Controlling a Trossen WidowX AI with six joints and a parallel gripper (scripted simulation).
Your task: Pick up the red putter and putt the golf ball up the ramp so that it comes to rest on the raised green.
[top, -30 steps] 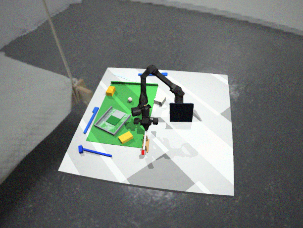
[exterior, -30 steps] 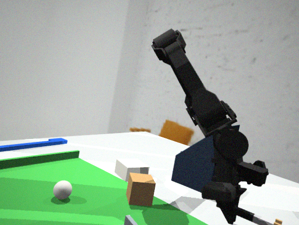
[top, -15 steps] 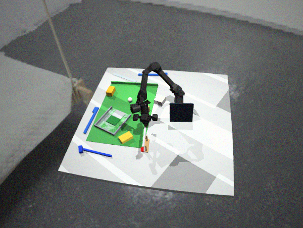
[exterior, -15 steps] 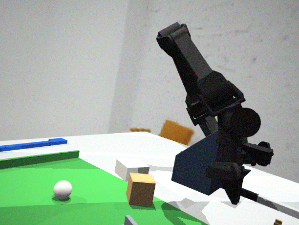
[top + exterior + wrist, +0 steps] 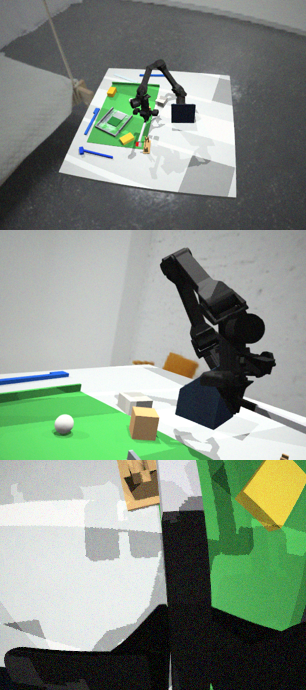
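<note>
Right now my gripper tip is 200 mm to the left of the tan cube, 90 mm above it and 60 mm short of it. From my gripper tip the other things lie so: white block 340 mm to the right, 100 mm below, 50 mm behind; red putter 120 mm to the left, 20 mm above; wooden rack 150 mm to the left, 90 mm below, 20 mm behind.
</note>
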